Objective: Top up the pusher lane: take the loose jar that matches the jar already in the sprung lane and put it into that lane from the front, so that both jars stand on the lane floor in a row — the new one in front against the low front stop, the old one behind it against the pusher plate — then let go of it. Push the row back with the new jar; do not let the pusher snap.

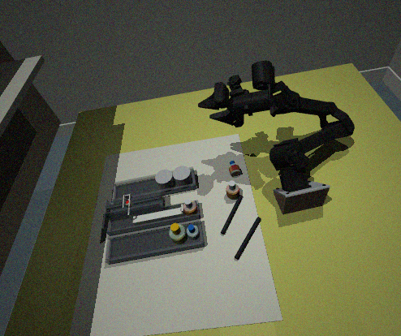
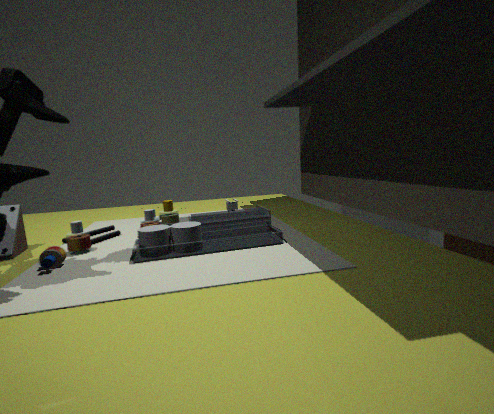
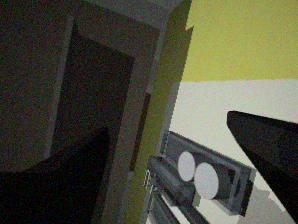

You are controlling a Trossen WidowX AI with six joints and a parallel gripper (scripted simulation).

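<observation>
Now: the blue-lidded jar 30 cm to the left of my gripper tip, 17 cm below it and 12 cm ahead of it. Round my gripper tip: red mark 30 cm ahead, 17 cm to the left, 14 cm below.
</observation>
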